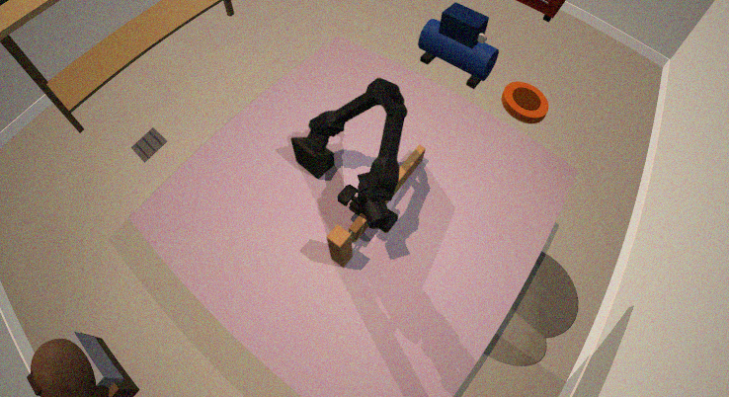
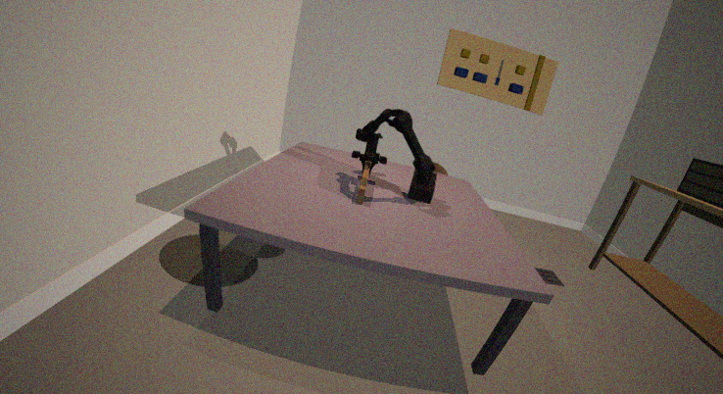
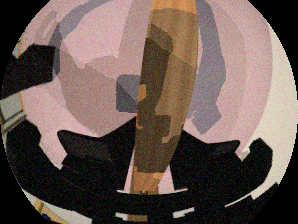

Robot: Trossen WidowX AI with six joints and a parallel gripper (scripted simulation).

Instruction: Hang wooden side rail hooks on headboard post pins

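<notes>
My gripper tip is now 140 mm to the left of the upright headboard post, 40 mm below it and 10 mm short of it.
</notes>
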